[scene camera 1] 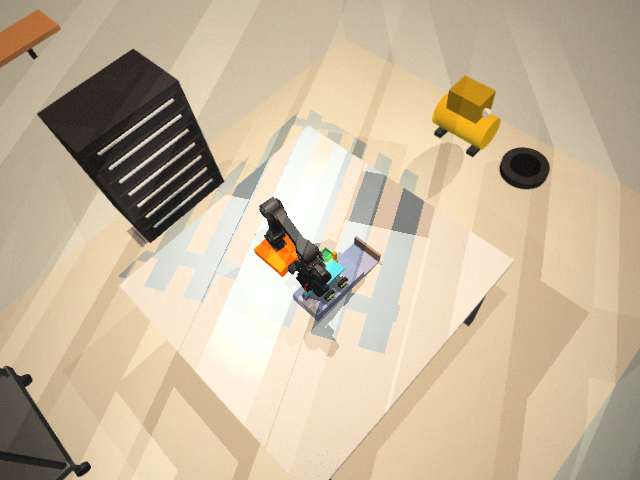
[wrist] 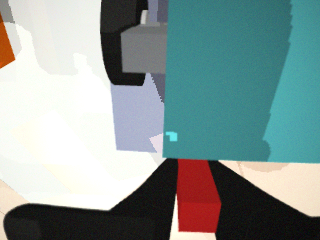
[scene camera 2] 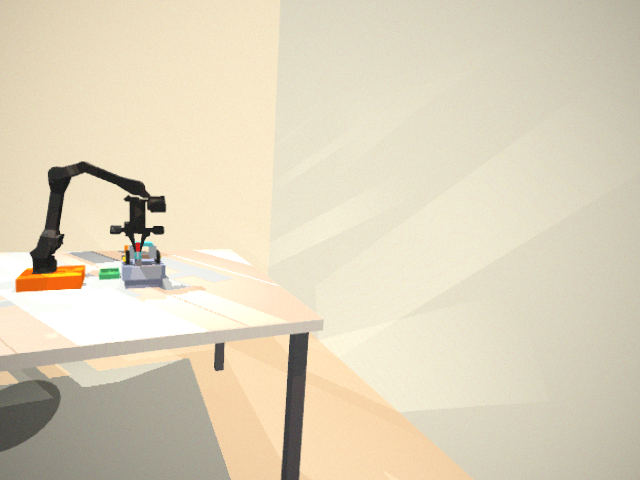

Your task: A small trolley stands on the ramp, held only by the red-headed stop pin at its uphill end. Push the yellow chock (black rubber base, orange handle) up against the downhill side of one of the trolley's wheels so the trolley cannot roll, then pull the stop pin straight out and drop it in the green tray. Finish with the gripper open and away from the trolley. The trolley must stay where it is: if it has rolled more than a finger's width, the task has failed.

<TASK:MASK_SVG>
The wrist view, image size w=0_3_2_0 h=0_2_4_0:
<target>my gripper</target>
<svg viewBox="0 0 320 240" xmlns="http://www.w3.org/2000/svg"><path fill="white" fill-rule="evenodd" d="M207 160L221 202L218 226L214 233L216 240L320 240L320 216L309 216L294 207L292 208L268 192L263 191L257 185L253 185L253 183L231 170L219 160ZM178 159L166 158L129 196L126 196L108 210L57 206L55 204L34 202L18 205L9 212L7 211L7 214L4 216L3 227L7 240L171 240L177 195Z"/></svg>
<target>stop pin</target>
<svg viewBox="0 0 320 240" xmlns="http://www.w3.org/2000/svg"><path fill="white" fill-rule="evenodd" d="M178 159L178 232L215 233L218 226L221 202L207 160Z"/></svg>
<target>trolley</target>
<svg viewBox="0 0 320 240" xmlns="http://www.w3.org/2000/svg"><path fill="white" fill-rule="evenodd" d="M101 0L101 14L99 18L101 53L105 71L113 85L142 86L146 73L166 74L162 158L320 164L320 0L169 0L168 22L149 22L148 0Z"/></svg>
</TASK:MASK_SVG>
